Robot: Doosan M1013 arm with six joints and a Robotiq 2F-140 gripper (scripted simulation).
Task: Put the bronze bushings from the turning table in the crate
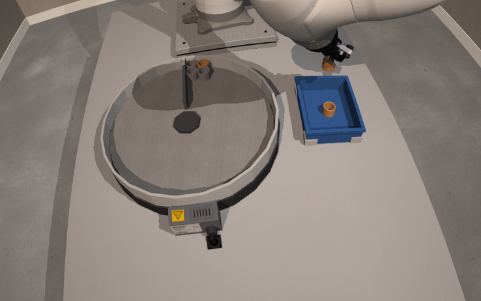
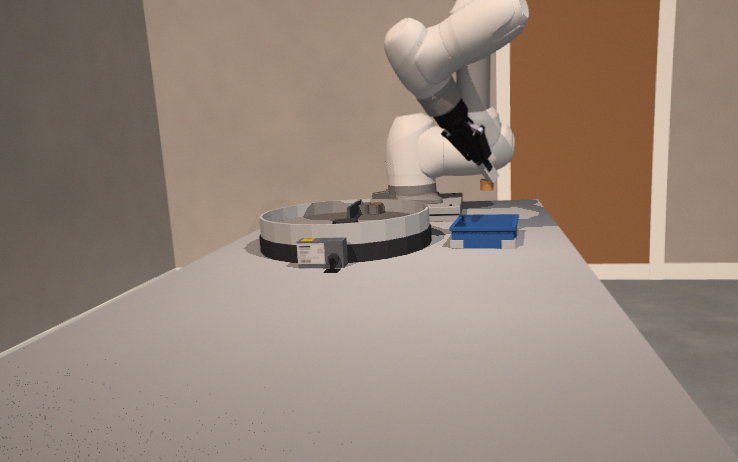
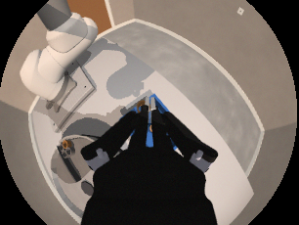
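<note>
Right now the blue crate is 30 mm ahead of my hand, 10 mm to the right of it and 150 mm below it.
</note>
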